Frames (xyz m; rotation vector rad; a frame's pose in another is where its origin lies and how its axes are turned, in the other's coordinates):
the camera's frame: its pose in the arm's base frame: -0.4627 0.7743 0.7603 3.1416 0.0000 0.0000
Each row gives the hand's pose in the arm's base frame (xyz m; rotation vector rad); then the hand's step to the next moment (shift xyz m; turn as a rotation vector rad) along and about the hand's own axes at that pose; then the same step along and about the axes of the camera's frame.
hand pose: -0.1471 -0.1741 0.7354 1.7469 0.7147 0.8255
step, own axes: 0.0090 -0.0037 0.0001 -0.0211 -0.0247 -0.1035
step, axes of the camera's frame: 0.0051 -0.0081 0.0018 -0.0977 -0.0470 0.0034
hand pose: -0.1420 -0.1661 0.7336 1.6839 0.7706 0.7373
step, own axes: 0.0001 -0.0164 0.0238 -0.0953 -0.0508 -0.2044
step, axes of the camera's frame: 0.0169 0.0102 0.0211 -0.2252 -0.0504 0.0134
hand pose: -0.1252 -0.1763 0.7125 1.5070 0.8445 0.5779
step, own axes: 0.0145 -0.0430 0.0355 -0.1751 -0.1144 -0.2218
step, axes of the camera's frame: 0.0290 0.0114 0.0485 -0.2980 0.0029 0.0642
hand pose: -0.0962 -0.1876 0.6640 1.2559 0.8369 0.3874
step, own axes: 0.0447 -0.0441 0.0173 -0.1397 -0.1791 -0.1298
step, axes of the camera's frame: 0.0341 -0.0054 0.0552 -0.2188 0.0602 0.1301
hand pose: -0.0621 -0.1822 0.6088 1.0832 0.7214 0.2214
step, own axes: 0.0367 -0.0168 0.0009 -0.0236 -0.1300 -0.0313
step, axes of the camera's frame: 0.0253 -0.0097 0.0299 -0.0603 0.0505 0.1107
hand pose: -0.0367 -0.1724 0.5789 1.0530 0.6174 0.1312
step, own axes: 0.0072 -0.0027 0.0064 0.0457 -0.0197 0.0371
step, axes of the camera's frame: 0.0089 0.0035 0.0030 0.0539 0.0209 0.0227
